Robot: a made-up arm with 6 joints. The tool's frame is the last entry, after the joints.
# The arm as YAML. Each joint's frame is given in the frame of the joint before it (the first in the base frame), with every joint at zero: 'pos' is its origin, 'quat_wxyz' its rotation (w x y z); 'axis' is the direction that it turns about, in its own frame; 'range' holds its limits. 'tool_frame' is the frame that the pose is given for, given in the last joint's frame.
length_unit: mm
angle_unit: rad
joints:
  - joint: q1
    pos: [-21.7, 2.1, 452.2]
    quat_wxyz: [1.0, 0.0, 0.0, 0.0]
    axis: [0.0, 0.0, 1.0]
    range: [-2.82, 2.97]
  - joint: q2
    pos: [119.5, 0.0, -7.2]
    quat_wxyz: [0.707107, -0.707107, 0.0, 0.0]
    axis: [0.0, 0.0, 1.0]
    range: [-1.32, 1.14]
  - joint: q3
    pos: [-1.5, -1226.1, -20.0]
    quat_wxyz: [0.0, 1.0, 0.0, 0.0]
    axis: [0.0, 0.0, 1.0]
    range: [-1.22, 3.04]
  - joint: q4
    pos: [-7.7, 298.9, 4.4]
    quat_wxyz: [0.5, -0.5, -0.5, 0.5]
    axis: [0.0, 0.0, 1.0]
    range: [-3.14, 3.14]
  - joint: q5
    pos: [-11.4, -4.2, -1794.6]
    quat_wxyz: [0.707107, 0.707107, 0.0, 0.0]
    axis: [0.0, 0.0, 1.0]
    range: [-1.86, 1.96]
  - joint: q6
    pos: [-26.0, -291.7, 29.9]
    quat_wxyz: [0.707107, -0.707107, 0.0, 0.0]
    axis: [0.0, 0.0, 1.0]
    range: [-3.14, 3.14]
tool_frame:
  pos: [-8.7, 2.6, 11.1]
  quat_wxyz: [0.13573, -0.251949, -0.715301, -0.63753]
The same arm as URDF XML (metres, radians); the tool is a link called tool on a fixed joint. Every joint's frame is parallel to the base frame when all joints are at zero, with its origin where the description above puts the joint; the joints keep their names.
<robot name="arm">
  <joint name="tool_fixed" type="fixed">
    <parent link="link6"/>
    <child link="tool"/>
    <origin xyz="-0.0111 0.0026 -0.0087" rpy="1.337 0.9903 2.7929"/>
  </joint>
  <joint name="q6" type="revolute">
    <parent link="link5"/>
    <child link="link6"/>
    <origin xyz="0.2917 -0.0299 -0.026"/>
    <axis xyz="-1 0 0"/>
    <limit lower="-3.14" upper="3.14"/>
  </joint>
  <joint name="q5" type="revolute">
    <parent link="link4"/>
    <child link="link5"/>
    <origin xyz="1.7946 -0.0042 -0.0114"/>
    <axis xyz="0 -1 0"/>
    <limit lower="-1.86" upper="1.96"/>
  </joint>
  <joint name="q4" type="revolute">
    <parent link="link3"/>
    <child link="link4"/>
    <origin xyz="-0.0077 -0.0044 0.2989"/>
    <axis xyz="-1 0 0"/>
    <limit lower="-3.14" upper="3.14"/>
  </joint>
  <joint name="q3" type="revolute">
    <parent link="link2"/>
    <child link="link3"/>
    <origin xyz="-0.0015 -0.02 1.2261"/>
    <axis xyz="0 -1 0"/>
    <limit lower="-1.22" upper="3.04"/>
  </joint>
  <joint name="q2" type="revolute">
    <parent link="link1"/>
    <child link="link2"/>
    <origin xyz="0.1195 0 -0.0072"/>
    <axis xyz="0 1 0"/>
    <limit lower="-1.32" upper="1.14"/>
  </joint>
  <joint name="q1" type="revolute">
    <parent link="base"/>
    <child link="link1"/>
    <origin xyz="-0.0217 0.0021 0.4522"/>
    <axis xyz="0 0 1"/>
    <limit lower="-2.82" upper="2.97"/>
  </joint>
  <link name="base"/>
  <link name="link1"/>
  <link name="link2"/>
  <link name="link3"/>
  <link name="link4"/>
  <link name="link5"/>
  <link name="link6"/>
  <link name="tool"/>
</robot>

